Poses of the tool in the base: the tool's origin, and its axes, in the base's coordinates. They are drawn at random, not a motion.
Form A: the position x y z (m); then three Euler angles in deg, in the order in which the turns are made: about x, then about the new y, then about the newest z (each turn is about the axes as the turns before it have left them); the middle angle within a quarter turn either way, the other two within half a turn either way.
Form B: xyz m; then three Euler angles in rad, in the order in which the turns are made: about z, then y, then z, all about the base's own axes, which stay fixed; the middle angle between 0 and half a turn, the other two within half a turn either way. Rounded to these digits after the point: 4 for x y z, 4 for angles.
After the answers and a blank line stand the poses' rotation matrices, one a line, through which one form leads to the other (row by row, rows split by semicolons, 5 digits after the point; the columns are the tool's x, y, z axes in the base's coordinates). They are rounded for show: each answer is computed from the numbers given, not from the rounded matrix.
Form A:
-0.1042 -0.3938 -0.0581 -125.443 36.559 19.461
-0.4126 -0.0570 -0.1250 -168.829 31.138 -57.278
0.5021 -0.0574 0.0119 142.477 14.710 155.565
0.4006 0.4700 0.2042 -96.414 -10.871 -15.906
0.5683 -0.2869 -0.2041 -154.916 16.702 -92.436
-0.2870 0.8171 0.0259 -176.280 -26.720 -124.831
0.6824 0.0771 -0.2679 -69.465 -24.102 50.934
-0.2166 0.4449 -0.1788 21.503 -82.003 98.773
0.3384 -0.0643 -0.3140 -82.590 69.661 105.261
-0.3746 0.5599 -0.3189 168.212 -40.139 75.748
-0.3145 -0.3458 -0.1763 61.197 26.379 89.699
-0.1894 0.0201 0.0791 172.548 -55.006 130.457
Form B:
-0.1042 -0.3938 -0.0581 -1.6321 2.0553 0.8324
-0.4126 -0.0570 -0.1250 2.5067 2.5675 0.3103
0.5021 -0.0574 0.0119 -1.6779 2.4451 -1.1638
0.4006 0.4700 0.2042 -1.8272 1.6807 1.7617
0.5683 -0.2869 -0.2041 2.5485 2.6209 0.9549
-0.2870 0.8171 0.0259 -2.3223 2.6711 3.0134
0.6824 0.0771 -0.2679 -0.8336 1.2449 2.0165
-0.2166 0.4449 -0.1788 -1.7963 1.4410 -3.0901
0.3384 -0.0643 -0.3140 0.3877 1.5260 0.3523
-0.3746 0.5599 -0.3189 1.6351 2.4164 -2.9039
-0.3145 -0.3458 -0.1763 2.8967 1.1245 -1.0558
-0.1894 0.0201 0.0791 2.4352 2.1757 -3.0510

0.75735 -0.26761 0.59565; -0.65075 -0.38509 0.65440; 0.05425 -0.88323 -0.46580
0.46268 0.72009 0.51710; 0.77121 -0.61461 0.16582; 0.43722 0.32207 -0.83971
-0.88059 -0.40010 0.25393; -0.46889 0.65809 -0.58912; 0.06860 -0.63783 -0.76711
0.94445 0.26914 -0.18860; 0.21086 -0.05607 0.97591; 0.25208 -0.96147 -0.10971
-0.04071 0.95695 0.28739; 0.91005 -0.08323 0.40606; 0.41250 0.27807 -0.86748
-0.51017 0.73319 -0.44963; 0.80245 0.59390 0.05795; 0.30953 -0.33124 -0.89133
0.57527 -0.70873 -0.40836; 0.51336 -0.07585 0.85482; -0.63681 -0.70139 0.32020
-0.02122 -0.13749 -0.99028; 0.97488 0.21683 -0.05099; 0.22174 -0.96648 0.12944
-0.09149 -0.33532 0.93765; 0.36917 0.86309 0.34467; -0.92485 0.37768 0.04483
0.18821 -0.74095 -0.64464; -0.98120 -0.11335 -0.15618; 0.04265 0.66192 -0.74836
0.00471 -0.89586 0.44431; 0.48384 -0.38680 -0.78504; 0.87514 0.21867 0.43163
-0.37213 -0.43637 -0.81921; -0.68552 0.72424 -0.07438; 0.62576 0.53391 -0.56865

